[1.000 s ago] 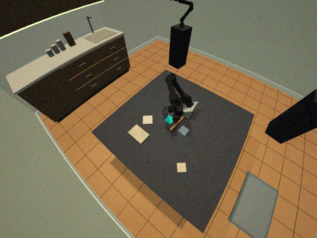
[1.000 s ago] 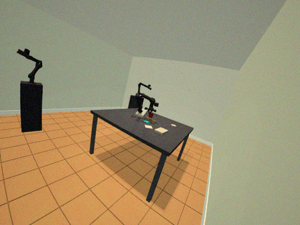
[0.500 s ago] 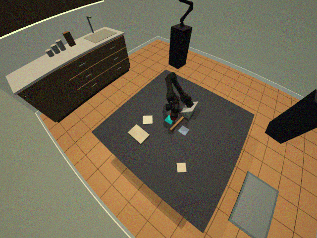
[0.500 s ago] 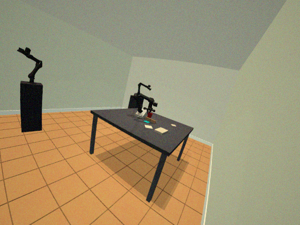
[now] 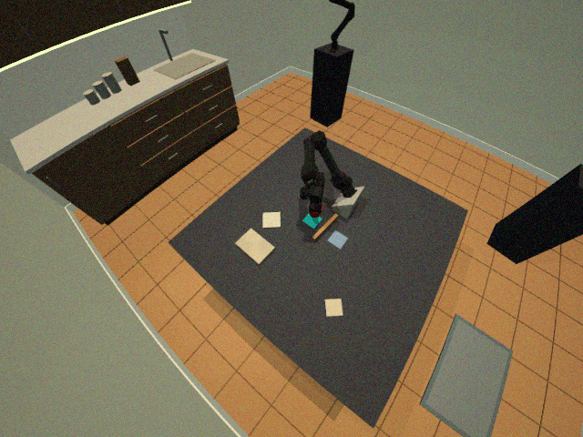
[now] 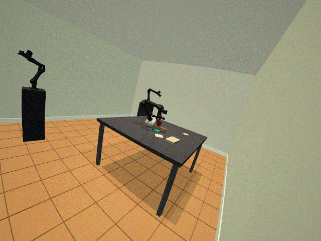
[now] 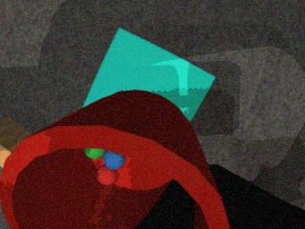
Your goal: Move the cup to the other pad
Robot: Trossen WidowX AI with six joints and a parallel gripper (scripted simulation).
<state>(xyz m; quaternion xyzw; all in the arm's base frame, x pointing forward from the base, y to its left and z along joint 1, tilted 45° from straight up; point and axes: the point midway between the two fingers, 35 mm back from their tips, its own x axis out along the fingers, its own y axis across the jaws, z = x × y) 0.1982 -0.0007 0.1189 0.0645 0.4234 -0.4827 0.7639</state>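
Right now my gripper tip is 4 cm short of the green marble, 3 cm to the right of it and 3 cm above it. Round my gripper tip: red cup: 2 cm to the left, 2 cm ahead; then blue marble: 3 cm to the left, 3 cm ahead, 2 cm below; then teal pad: 12 cm below, 3 cm ahead, 1 cm to the left.
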